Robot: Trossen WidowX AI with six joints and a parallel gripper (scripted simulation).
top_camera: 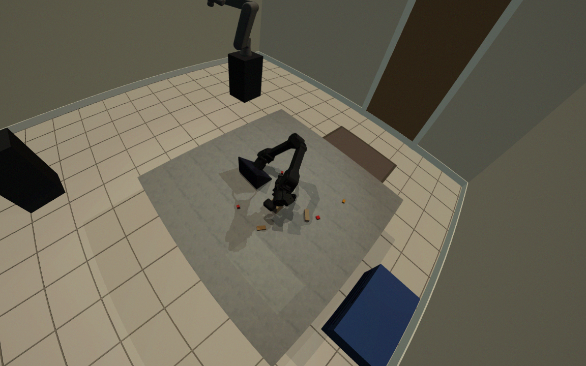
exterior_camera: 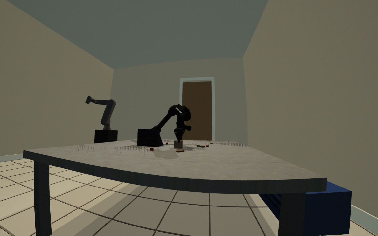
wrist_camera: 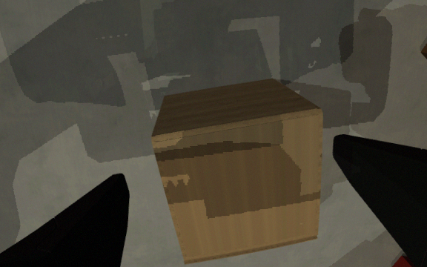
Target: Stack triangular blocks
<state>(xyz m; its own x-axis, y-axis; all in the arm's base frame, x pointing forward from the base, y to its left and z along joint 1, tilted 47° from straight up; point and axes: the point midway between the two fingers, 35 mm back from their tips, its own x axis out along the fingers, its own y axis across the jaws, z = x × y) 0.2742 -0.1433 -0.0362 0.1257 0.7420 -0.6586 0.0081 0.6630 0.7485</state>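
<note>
The wooden triangular block is 1 cm ahead of my gripper tip. From my gripper tip the other things lie so: orange piece 33 cm to the left, 28 cm ahead, 4 cm below.
</note>
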